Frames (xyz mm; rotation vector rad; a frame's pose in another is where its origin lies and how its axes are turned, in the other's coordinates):
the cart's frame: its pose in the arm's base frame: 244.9 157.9 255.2 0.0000 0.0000 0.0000
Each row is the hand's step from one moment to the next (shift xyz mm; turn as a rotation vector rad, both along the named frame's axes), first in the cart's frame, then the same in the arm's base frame.
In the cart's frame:
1: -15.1 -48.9 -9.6 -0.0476 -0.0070 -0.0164
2: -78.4 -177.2 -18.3 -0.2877 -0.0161 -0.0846
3: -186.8 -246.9 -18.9 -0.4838 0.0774 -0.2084
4: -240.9 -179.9 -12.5 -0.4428 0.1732 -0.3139
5: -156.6 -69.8 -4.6 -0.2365 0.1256 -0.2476
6: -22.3 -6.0 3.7 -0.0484 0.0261 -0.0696
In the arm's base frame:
1: -15.1 -48.9 -9.6 -0.0476 -0.0070 -0.0164
2: -78.4 -177.2 -18.3 -0.2877 -0.0161 -0.0846
3: -186.8 -246.9 -18.9 -0.4838 0.0774 -0.2084
4: -240.9 -179.9 -12.5 -0.4428 0.1732 -0.3139
5: -156.6 -69.8 -4.6 -0.2365 0.1256 -0.2476
6: -22.3 -6.0 3.7 -0.0484 0.0261 -0.0696

